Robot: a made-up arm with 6 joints.
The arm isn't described. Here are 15 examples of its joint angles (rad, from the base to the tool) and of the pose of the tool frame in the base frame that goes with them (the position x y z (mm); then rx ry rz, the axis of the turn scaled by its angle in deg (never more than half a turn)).
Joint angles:
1: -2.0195 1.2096 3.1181 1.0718 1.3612 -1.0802
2: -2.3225 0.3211 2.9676 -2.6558 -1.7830 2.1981
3: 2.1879 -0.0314 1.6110 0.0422 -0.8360 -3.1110
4: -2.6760 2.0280 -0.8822 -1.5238 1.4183 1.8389
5: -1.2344 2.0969 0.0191 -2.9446 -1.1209 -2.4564
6: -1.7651 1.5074 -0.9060 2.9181 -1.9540 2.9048
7: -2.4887 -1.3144 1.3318 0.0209 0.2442 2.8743
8: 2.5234 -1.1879 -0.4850 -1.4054 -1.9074 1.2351
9: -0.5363 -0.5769 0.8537 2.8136 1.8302 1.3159
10: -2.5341 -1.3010 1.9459 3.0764 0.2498 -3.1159
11: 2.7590 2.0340 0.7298 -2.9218 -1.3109 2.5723
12: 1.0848 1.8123 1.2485 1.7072 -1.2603 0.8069
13: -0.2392 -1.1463 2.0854 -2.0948 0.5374 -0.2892
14: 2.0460 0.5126 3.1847 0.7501 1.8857 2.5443
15: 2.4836 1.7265 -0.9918 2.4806 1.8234 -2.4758
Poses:
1: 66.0 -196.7 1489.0 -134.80 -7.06 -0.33
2: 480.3 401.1 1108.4 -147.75 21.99 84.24
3: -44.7 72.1 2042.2 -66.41 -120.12 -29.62
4: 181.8 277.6 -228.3 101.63 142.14 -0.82
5: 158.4 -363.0 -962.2 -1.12 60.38 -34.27
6: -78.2 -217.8 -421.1 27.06 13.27 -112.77
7: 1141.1 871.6 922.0 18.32 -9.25 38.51
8: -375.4 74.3 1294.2 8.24 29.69 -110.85
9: 71.3 18.7 1792.1 107.63 5.22 -28.60
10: 1208.7 837.0 311.8 -167.41 -51.24 -11.06
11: -1169.6 432.4 -780.2 3.73 43.16 164.98
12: 935.2 1429.8 -162.8 -168.49 13.25 3.33
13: -1403.9 265.5 410.7 -21.54 63.11 -158.37
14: 133.5 -498.4 1059.2 46.35 54.94 -118.89
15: 51.1 -166.1 -99.5 83.59 -106.81 65.57
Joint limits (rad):
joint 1: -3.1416..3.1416
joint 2: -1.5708..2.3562
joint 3: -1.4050..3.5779
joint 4: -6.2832..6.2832
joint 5: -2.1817..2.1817
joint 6: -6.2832..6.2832
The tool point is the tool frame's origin. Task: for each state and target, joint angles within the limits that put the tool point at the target. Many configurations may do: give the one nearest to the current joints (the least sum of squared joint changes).
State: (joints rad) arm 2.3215 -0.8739 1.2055 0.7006 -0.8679 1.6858
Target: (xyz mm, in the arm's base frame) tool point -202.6 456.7 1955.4
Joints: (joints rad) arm 2.1523 -0.2288 0.9172 0.7224 -0.8209 1.6858
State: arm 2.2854 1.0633 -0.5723 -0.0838 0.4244 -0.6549
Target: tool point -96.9 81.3 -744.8
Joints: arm 2.4456 1.7946 -0.4816 -0.0041 0.3816 -0.6549
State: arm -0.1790 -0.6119 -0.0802 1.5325 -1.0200 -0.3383
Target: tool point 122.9 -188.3 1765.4
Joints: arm -0.2875 -0.8741 0.2087 1.5731 -1.0437 -0.3383
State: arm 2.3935 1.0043 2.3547 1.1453 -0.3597 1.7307
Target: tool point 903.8 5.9 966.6
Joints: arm 3.0769 0.1181 3.1228 1.2083 -0.4203 1.7307
